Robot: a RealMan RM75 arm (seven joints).
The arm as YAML. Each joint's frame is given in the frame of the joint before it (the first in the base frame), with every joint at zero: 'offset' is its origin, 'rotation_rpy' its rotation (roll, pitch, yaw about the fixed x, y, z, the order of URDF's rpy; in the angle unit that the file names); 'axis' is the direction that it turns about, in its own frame. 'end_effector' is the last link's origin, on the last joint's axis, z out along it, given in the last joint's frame.
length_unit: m
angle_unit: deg
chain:
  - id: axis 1
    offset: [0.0, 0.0, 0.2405]
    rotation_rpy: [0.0, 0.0, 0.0]
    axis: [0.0, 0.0, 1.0]
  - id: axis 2
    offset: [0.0, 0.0, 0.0]
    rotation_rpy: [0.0, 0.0, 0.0]
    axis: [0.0, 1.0, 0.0]
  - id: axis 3
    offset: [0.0, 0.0, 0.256]
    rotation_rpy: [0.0, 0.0, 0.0]
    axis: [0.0, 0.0, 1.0]
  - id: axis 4
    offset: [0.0, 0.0, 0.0]
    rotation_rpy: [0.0, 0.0, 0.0]
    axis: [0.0, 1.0, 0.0]
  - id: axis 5
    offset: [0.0, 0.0, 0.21]
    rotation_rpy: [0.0, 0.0, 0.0]
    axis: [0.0, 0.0, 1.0]
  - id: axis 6
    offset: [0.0, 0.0, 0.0]
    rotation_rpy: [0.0, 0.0, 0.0]
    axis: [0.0, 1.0, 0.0]
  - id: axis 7
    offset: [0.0, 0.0, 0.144]
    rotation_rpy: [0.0, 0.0, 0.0]
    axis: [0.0, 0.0, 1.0]
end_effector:
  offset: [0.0, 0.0, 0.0]
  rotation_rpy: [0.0, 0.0, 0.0]
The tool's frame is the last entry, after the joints.
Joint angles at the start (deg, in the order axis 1, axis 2, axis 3, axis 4, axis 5, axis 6, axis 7):
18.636, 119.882, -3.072, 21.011, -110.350, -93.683, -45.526
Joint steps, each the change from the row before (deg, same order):
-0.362, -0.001, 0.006, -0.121, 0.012, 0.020, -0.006
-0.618, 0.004, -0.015, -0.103, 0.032, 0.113, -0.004
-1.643, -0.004, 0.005, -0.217, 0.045, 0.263, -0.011
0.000, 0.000, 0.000, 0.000, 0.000, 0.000, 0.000
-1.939, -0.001, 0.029, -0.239, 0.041, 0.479, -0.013
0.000, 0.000, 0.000, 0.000, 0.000, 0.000, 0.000
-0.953, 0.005, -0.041, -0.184, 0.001, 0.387, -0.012
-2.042, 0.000, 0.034, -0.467, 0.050, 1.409, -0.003
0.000, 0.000, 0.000, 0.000, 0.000, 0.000, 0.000
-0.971, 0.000, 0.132, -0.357, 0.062, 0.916, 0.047
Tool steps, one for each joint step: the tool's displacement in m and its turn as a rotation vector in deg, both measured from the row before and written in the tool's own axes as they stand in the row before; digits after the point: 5 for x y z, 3 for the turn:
0.00058, 0.00021, -0.00220, 0.016, 0.400, -0.045
0.00077, 0.00076, -0.00364, -0.013, 0.713, 0.036
0.00181, 0.00197, -0.00964, 0.011, 1.851, 0.135
0.00000, 0.00000, 0.00000, 0.000, 0.000, 0.000
0.00238, 0.00270, -0.01136, -0.099, 2.300, 0.187
0.00000, 0.00000, 0.00000, 0.000, 0.000, 0.000
0.00157, 0.00172, -0.00572, -0.240, 1.211, 0.045
0.00484, 0.00425, -0.01240, -0.822, 3.106, 0.049
0.00000, 0.00000, 0.00000, 0.000, 0.000, 0.000
0.00354, 0.00197, -0.00594, -0.478, 1.761, -0.054

